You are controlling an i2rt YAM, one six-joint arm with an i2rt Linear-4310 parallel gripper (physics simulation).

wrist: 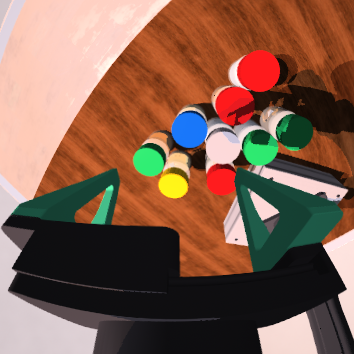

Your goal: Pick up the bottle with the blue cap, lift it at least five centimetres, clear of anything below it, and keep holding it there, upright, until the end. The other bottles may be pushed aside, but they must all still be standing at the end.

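Places are measured from the arm's base along level axes (x back, y right, z up), in millimetres.
Pixels of known places: gripper, between the fingertips: (176, 174).
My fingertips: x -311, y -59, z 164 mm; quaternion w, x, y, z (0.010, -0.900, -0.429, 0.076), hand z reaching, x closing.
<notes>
Ahead of a thing's pixels: the offset from my fingertips to its top centre. Level surfaces: height alone.
The bottle with the blue cap @(dz -133, dx +3, dy +0 mm) (189, 129) stands upright in the wrist view, above the middle of the picture, in a cluster of capped bottles. A white-capped bottle @(dz -133, dx +56, dy +26 mm) (223, 146) is close on its right, a red-capped bottle @(dz -133, dx +13, dy +74 mm) (234, 106) is up and to the right, and a light green-capped bottle @(dz -133, dx +6, dy -90 mm) (149, 159) and a yellow-capped bottle @(dz -133, dx +67, dy -86 mm) (173, 185) are below it. My gripper (176, 174) is open wide, with nothing held. Its green fingers show at the left and right, and the blue cap is beyond the fingertips in the picture.
More bottles stand to the right: a large red cap @(dz -133, dx -9, dy +128 mm) (258, 71), a dark green cap @(dz -133, dx +102, dy +136 mm) (294, 132), a green cap @(dz -133, dx +94, dy +75 mm) (260, 147) and another red cap @(dz -133, dx +110, dy -8 mm) (221, 179). A pale box-like object (234, 223) lies behind the right finger. The round wooden table @(dz -238 mm) (95, 120) has its edge at the left.
</notes>
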